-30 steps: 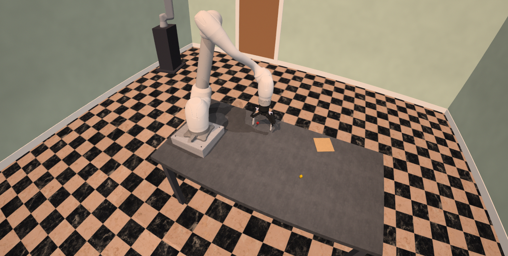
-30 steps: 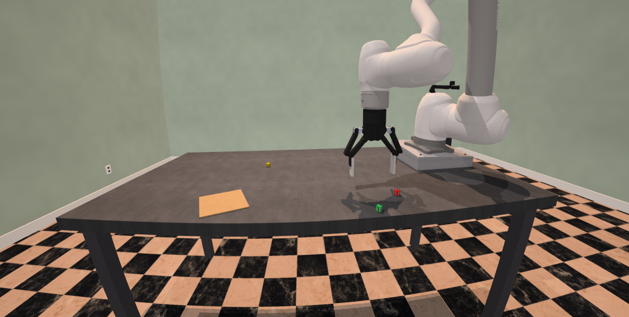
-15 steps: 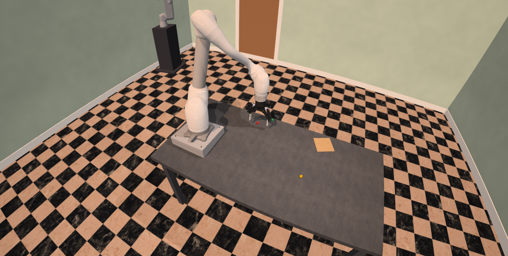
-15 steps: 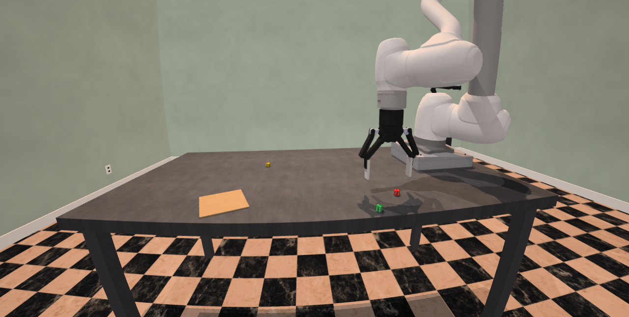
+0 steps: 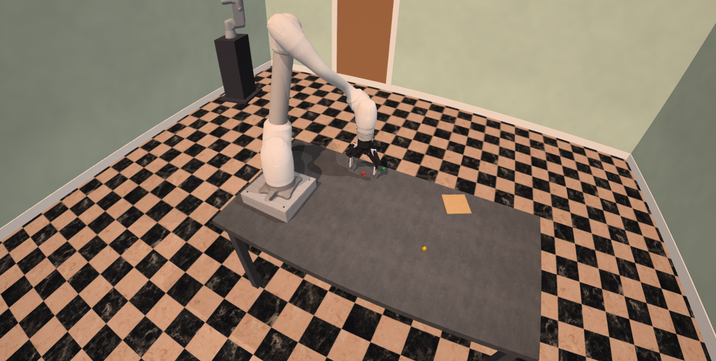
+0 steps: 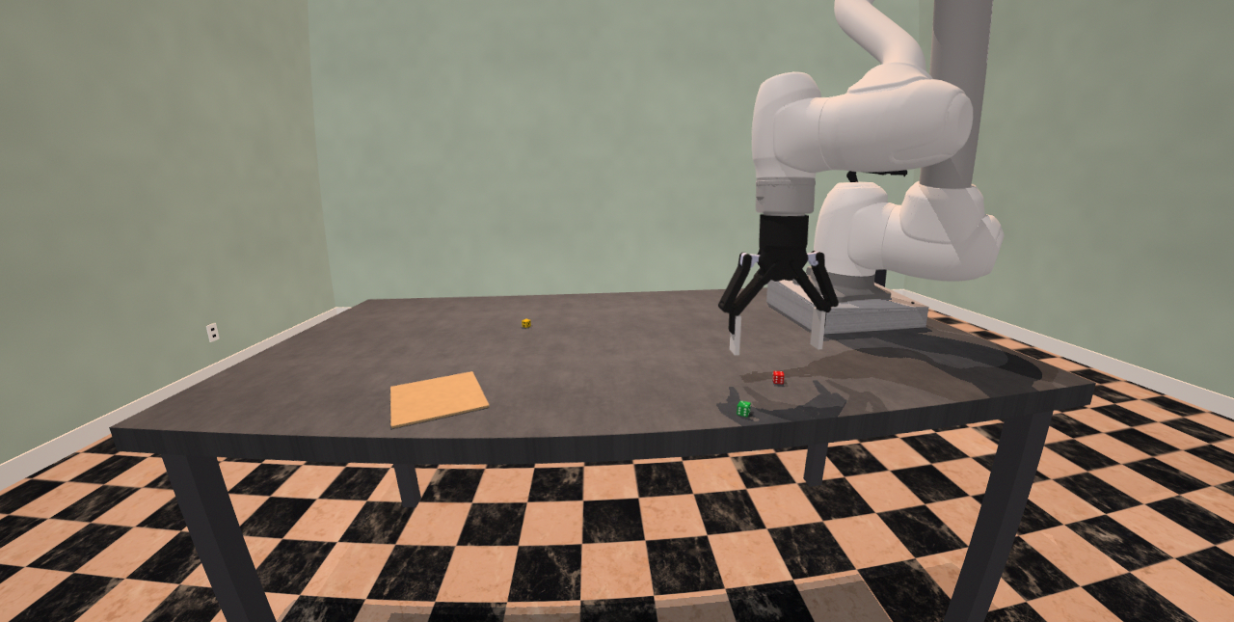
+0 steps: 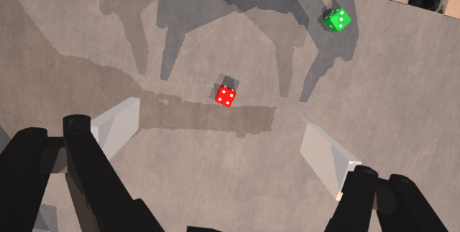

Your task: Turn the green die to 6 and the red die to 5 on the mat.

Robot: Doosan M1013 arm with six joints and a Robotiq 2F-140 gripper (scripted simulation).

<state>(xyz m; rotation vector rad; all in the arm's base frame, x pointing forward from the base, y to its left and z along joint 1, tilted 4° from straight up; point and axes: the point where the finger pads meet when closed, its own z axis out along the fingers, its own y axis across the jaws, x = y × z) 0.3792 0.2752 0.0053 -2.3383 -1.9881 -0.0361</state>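
The red die lies 20 mm to the left of my hand and 50 mm below it. Also, from my hand: yellow die 410 mm ahead, 410 mm to the right, 50 mm below; then orange mat 550 mm ahead, 70 mm to the right, 60 mm below; then green die 110 mm ahead, 90 mm to the left, 50 mm below.
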